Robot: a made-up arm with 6 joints.
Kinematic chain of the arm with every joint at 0, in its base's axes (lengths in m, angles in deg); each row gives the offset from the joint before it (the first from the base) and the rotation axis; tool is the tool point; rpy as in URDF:
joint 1: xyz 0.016 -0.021 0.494 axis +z
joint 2: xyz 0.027 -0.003 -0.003 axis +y
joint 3: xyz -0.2 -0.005 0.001 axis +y
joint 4: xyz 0.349 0.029 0.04 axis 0.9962 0 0.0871
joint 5: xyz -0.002 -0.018 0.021 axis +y
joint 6: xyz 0.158 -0.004 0.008 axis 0.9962 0 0.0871
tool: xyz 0.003 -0.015 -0.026 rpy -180 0 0
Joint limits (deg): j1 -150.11..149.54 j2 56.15..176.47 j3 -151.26..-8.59 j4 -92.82..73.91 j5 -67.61..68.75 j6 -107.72..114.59
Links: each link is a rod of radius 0.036 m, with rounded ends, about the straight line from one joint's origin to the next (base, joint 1, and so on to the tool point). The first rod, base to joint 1, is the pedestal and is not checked.
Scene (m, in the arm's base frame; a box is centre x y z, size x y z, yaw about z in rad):
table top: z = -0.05
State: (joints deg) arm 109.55 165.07 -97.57 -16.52 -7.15 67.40
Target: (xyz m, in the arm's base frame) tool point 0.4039 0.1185 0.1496
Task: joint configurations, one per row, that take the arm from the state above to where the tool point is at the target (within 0.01 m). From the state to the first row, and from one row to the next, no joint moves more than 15 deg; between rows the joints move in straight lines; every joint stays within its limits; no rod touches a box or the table.
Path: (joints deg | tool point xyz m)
1: 94.90 162.42 -95.45 -18.29 -2.66 66.23 | -0.0404 0.4421 0.1037
2: 80.25 159.76 -93.33 -20.06 1.84 65.06 | 0.0817 0.4305 0.1112
3: 65.60 157.11 -91.21 -21.84 6.33 63.90 | 0.1944 0.3872 0.1195
4: 50.95 154.45 -89.09 -23.61 10.82 62.73 | 0.2897 0.3166 0.1288
5: 36.31 151.80 -86.97 -25.38 15.32 61.56 | 0.3610 0.2245 0.1388
6: 21.66 149.15 -84.85 -27.15 19.81 60.39 | 0.4039 0.1185 0.1496

